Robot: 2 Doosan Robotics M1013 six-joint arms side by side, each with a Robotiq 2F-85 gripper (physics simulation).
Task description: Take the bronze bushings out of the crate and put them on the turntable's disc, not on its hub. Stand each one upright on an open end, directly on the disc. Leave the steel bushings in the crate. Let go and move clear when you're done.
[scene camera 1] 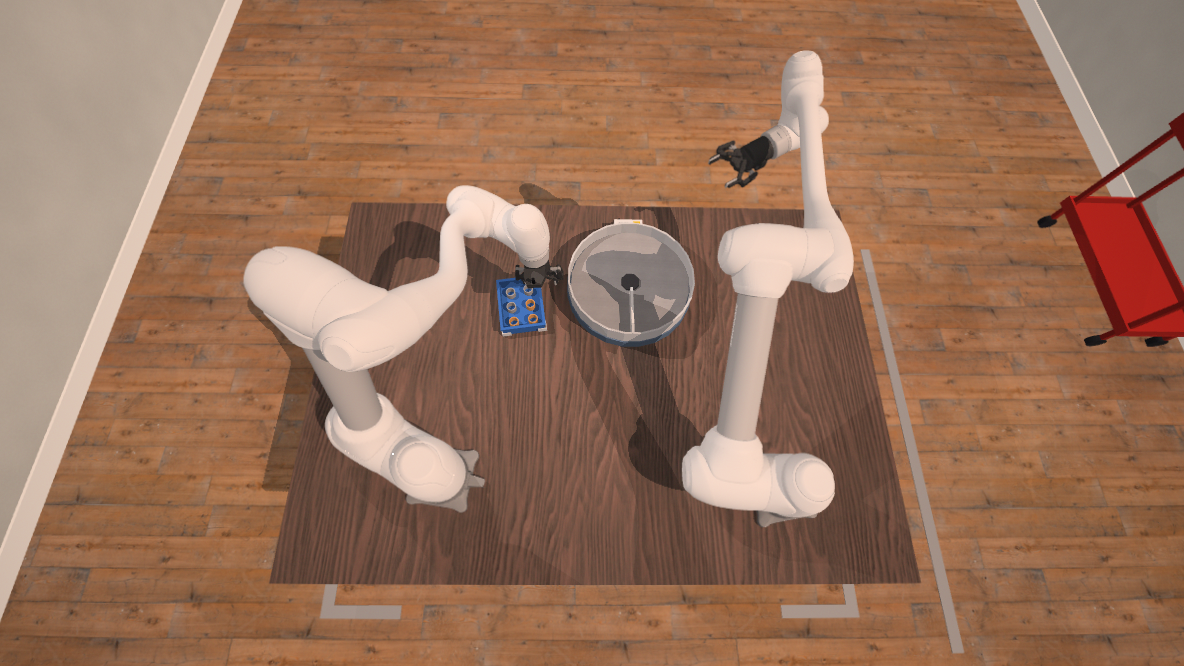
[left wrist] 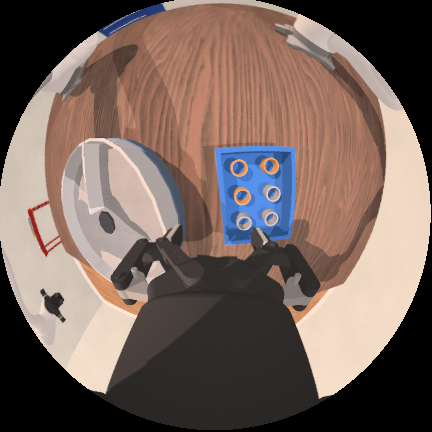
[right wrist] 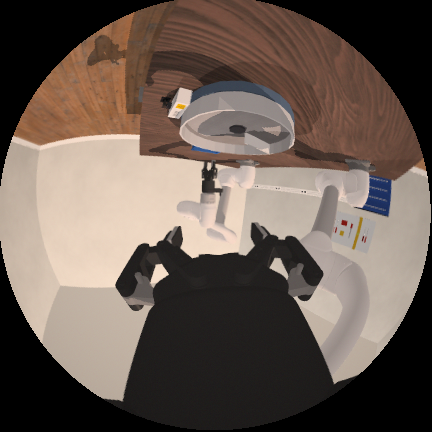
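A blue crate (scene camera 1: 500, 310) (left wrist: 293, 190) holds three bronze bushings, (left wrist: 239, 175) (left wrist: 270, 173) (left wrist: 242, 203) orange-coloured, and three steel bushings, (left wrist: 272, 200) (left wrist: 244, 229) (left wrist: 270, 224) grey, all upright. In scene camera 1, the bronze ones are toward the crate's lower right. The turntable's grey disc (scene camera 1: 600, 306) (left wrist: 127, 200) lies inside a raised wall, with a dark hub (scene camera 1: 630, 281) (left wrist: 107, 222) (right wrist: 237, 129); no bushing shows on it. My left gripper (scene camera 1: 539, 277) (left wrist: 216, 232) is open and empty, above the crate's back right end. My right gripper (scene camera 1: 721, 171) is open and empty, beyond the table's back edge.
A thin pale bar (scene camera 1: 632, 310) runs from the hub to the turntable's near wall. A small white box (scene camera 1: 627, 222) (right wrist: 180, 103) sits behind the turntable. The turntable stands right of the crate in scene camera 1. A red cart (scene camera 1: 1117, 256) stands far right on the floor.
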